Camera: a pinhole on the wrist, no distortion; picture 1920 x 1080 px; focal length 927.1 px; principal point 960.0 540.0 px. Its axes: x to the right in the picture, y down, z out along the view. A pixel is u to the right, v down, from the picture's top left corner.
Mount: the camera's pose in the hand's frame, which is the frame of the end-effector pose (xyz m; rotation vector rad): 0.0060 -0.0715 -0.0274 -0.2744 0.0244 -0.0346
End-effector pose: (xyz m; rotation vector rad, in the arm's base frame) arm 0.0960 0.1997 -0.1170 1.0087 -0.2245 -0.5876
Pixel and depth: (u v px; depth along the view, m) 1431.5 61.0 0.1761
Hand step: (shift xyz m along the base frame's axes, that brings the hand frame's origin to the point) -0.0328 -0.2203 -0.0189
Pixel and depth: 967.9 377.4 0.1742
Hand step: -0.0748 -0.1360 0.0316
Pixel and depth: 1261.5 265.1 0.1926
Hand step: -0.0433 -0.1963 0.0194
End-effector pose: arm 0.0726 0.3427 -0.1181 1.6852 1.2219 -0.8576
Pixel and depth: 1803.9 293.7 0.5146
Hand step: 0.0383 -0.2660 -0.6442
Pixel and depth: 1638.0 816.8 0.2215
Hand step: 0.0870 -0.0937 -0.2097
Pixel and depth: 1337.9 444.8 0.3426
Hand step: 0.0134 -0.2248 -0.2626
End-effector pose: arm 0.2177 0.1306 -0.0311 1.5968 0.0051 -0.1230
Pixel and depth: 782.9 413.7 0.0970
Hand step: -0.0199 -0.0672 -0.0580
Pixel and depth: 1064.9 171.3 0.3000
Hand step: 0.0139 -0.2921 -0.1169
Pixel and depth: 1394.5 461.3 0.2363
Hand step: 0.1042 -0.2107 -0.0460
